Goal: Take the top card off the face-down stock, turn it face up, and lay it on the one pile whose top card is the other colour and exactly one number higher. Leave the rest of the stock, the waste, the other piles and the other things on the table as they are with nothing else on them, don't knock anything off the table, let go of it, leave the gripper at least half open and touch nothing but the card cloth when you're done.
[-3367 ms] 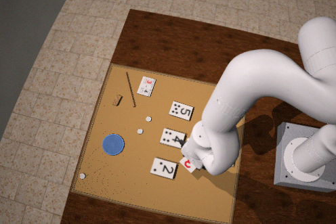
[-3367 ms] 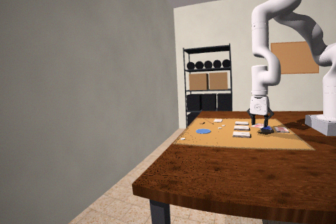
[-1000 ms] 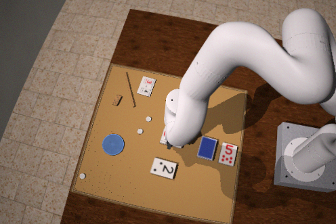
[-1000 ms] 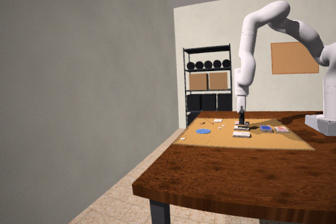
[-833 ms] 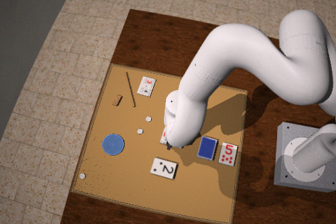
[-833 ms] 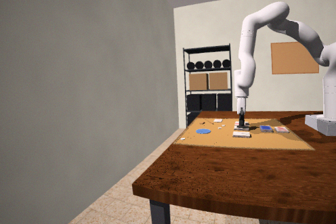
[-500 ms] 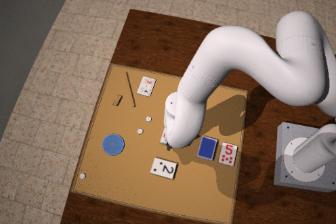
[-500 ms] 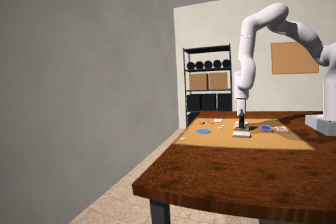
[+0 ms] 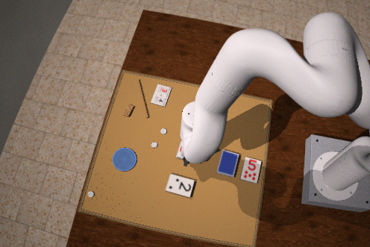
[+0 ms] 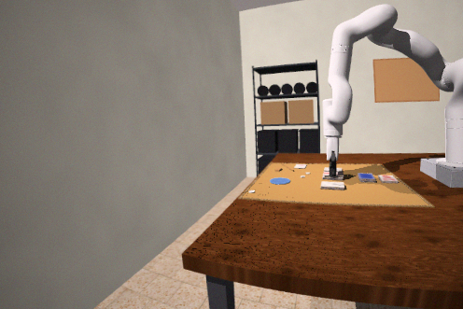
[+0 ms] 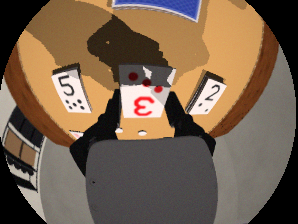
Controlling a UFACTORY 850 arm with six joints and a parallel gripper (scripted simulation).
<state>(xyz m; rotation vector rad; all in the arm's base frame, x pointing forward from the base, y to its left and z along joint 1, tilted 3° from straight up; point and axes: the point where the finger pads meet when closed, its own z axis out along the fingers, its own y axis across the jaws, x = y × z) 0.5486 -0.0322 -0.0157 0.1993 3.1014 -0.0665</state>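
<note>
Now: the tan card cloth 5 cm below my hand and 3 cm ahead of it. From my hand the other things lie so: blue-backed card (1 cm below).
</note>
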